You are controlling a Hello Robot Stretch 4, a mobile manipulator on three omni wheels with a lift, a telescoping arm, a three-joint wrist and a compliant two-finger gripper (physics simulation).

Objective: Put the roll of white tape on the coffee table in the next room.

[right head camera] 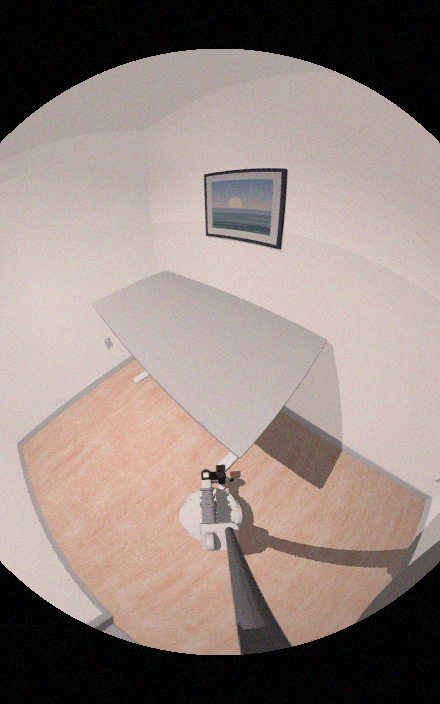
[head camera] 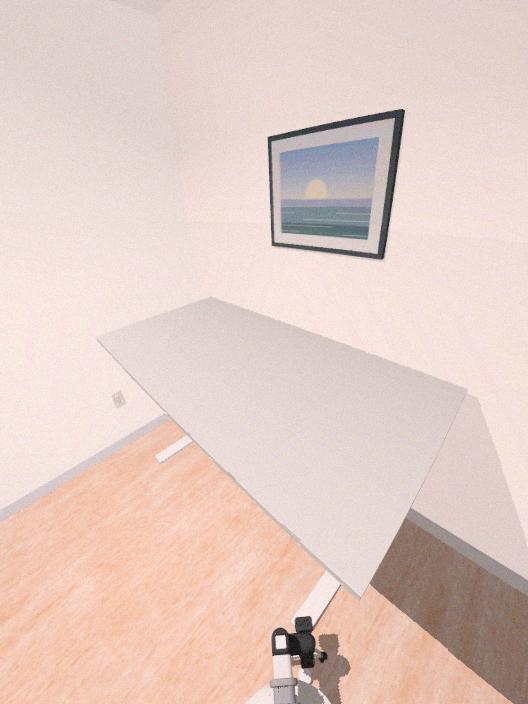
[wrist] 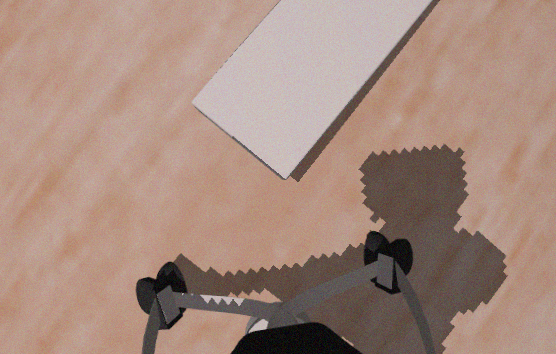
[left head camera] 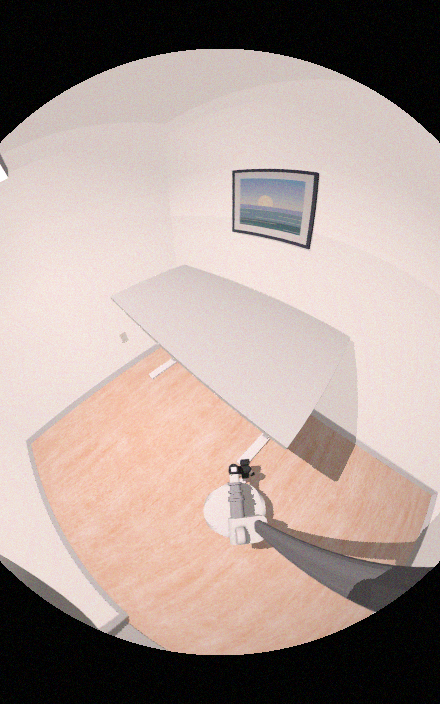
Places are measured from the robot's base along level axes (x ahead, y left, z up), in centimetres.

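Pixels of known places: gripper, between the fingertips: (wrist: 274, 268).
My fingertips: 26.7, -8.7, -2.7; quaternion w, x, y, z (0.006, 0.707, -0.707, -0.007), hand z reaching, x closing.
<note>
Behind a point stands the place of what it marks, as x, y, z.
A small white round thing, likely the roll of white tape (head camera: 305, 676) {21.6, -8.6, -0.4} (wrist: 258, 326) {23.7, -7.1, -0.3}, is on the floor beside the robot's base. In the wrist view it is mostly hidden behind the gripper's linkage and black body, and its shape is hard to make out. My gripper (wrist: 274, 268) {26.7, -8.7, -2.7} (head camera: 309, 658) {26.7, -8.7, -2.7} (left head camera: 244, 471) {26.7, -8.7, -2.7} (right head camera: 222, 477) {26.7, -8.7, -2.7} points down over the floor, with its fingertips spread wide and no object between them. The fingers are small and partly hidden in the head views. The coffee table does not show in these views.
A large white table (head camera: 284, 392) {80.6, -7.3, 92.3} (left head camera: 233, 342) {73.6, -2.3, 92.3} (right head camera: 212, 347) {73.3, -9.1, 92.3} stands ahead, near the walls. Its white foot (wrist: 310, 90) (head camera: 317, 599) (left head camera: 255, 447) (right head camera: 227, 461) reaches toward the gripper. A framed picture (head camera: 329, 187) {123.2, -30.1, 153.9} hangs behind. A wall end (left head camera: 116, 620) shows at lower left.
</note>
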